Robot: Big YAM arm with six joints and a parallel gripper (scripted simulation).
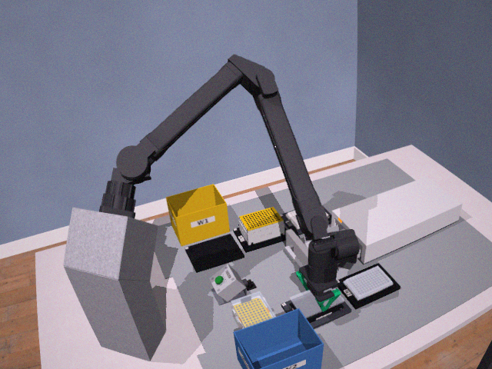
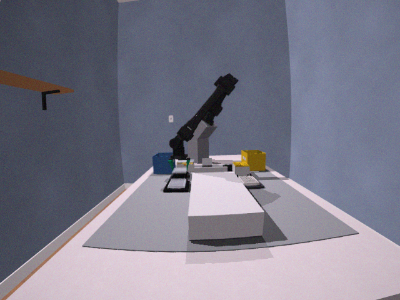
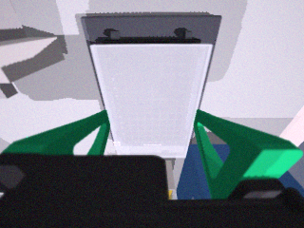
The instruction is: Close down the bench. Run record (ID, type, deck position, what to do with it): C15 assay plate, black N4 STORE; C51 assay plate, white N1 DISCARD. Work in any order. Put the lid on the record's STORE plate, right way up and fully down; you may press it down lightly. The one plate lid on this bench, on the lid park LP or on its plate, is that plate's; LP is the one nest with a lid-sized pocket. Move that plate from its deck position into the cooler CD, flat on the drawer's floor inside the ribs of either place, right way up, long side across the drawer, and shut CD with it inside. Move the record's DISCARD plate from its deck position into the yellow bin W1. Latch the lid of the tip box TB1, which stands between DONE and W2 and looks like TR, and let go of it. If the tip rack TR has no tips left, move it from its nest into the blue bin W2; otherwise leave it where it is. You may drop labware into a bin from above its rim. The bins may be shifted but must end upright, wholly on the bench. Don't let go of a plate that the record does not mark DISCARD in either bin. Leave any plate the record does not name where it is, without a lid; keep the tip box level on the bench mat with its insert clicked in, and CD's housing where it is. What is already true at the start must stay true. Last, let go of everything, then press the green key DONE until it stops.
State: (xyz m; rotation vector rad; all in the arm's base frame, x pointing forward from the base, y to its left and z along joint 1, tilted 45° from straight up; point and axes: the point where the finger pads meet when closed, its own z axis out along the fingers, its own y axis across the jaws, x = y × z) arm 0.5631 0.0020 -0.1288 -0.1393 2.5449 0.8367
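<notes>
My gripper is now right at the clear plate lid. From my hand the other things lie so: blue bin W2: 14 cm behind, 17 cm to the right, 1 cm below; then black plate: 3 cm below; then tip box TB1: 18 cm behind, 2 cm to the right, 1 cm below.
</notes>
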